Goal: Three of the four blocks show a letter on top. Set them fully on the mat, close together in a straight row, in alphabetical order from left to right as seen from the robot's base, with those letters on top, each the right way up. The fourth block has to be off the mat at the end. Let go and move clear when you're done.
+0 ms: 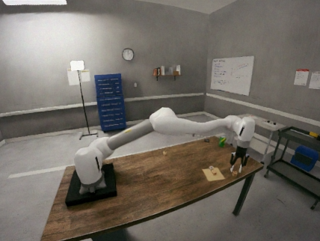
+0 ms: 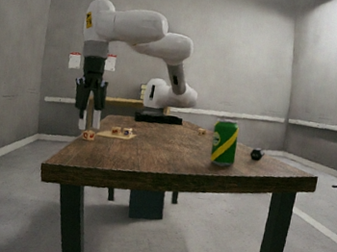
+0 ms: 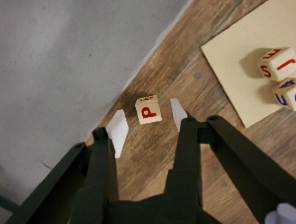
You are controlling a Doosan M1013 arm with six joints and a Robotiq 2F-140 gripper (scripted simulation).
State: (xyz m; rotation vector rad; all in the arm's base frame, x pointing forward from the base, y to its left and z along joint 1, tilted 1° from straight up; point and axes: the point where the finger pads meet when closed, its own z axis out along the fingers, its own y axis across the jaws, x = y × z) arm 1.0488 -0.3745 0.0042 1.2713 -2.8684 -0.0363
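My hand is 15 cm past the tan mat, 10 cm to the right of it and 7 cm above it. Also, from my hand: green can (27 cm ahead, 39 cm to the left, 1 cm below); dark object (18 cm ahead, 55 cm to the left, 5 cm below).
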